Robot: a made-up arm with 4 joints.
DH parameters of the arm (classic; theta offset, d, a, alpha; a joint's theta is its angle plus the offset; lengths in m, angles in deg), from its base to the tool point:
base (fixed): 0 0.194 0 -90
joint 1: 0 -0.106 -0.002 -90
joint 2: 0 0.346 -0.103 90
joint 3: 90 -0.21 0.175 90
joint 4: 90 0.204 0.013 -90
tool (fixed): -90 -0.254 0 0
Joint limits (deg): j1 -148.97..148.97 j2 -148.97..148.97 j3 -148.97..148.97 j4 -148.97..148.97
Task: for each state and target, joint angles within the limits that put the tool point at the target. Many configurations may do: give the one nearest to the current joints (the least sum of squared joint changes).
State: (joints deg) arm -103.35 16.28 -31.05 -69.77
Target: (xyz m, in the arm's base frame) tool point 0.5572 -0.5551 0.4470
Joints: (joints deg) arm -109.09 14.05 -12.82 -59.14
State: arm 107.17 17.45 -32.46 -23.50
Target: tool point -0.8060 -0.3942 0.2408
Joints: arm 86.54 10.75 18.18 -23.79
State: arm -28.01 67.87 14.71 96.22
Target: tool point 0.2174 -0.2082 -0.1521
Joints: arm -25.42 78.42 -7.14 107.57
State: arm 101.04 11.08 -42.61 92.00
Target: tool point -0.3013 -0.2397 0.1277
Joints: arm 108.05 49.88 -64.63 71.47
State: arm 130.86 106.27 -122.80 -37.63
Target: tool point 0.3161 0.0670 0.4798
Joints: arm 139.47 100.22 -141.02 -72.25
